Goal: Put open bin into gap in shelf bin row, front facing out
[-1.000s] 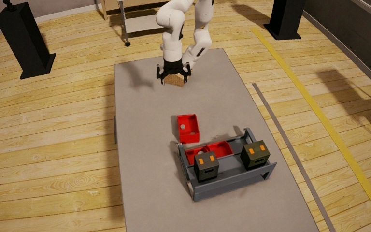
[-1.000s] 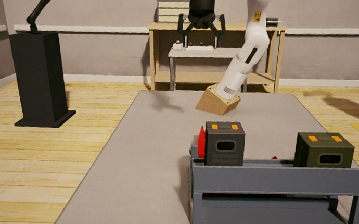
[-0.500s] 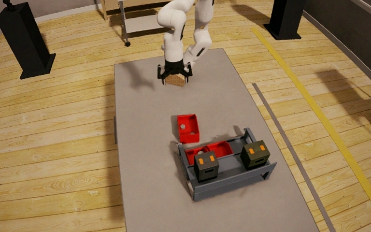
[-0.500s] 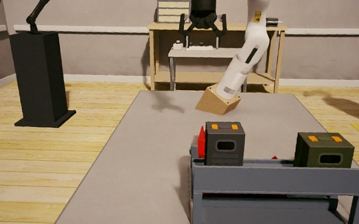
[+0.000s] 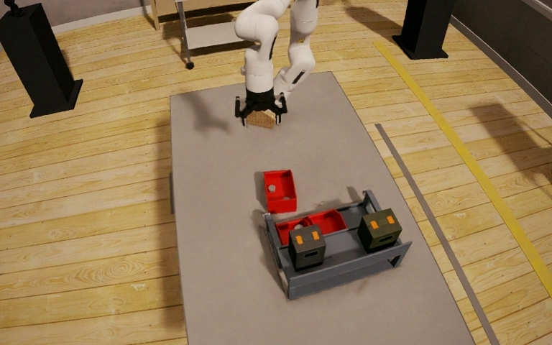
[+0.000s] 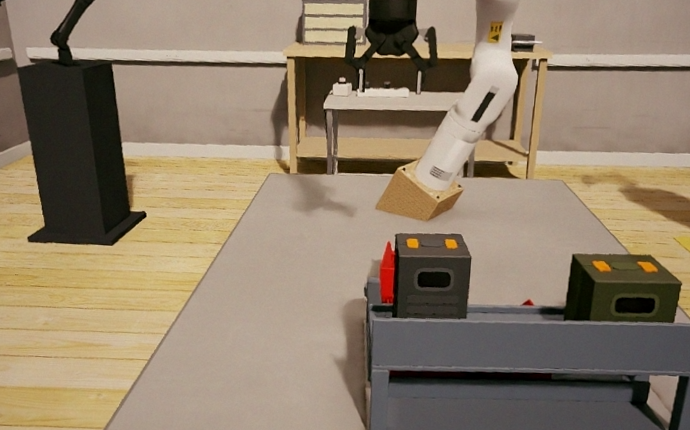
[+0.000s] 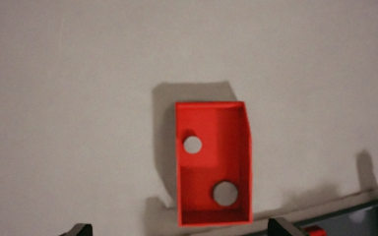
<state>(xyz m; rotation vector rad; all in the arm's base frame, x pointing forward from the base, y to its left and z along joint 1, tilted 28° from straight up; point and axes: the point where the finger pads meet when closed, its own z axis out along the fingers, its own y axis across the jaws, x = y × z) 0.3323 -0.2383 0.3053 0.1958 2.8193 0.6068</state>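
Right now the grey round part is 35 cm below my hand, 3 cm to the left of it and 2 cm behind it. Round my hand: dark grey box (33 cm ahead, 19 cm below, 6 cm to the left); green box (31 cm ahead, 29 cm to the left, 21 cm below); grey shelf (29 cm below, 25 cm ahead, 18 cm to the left).
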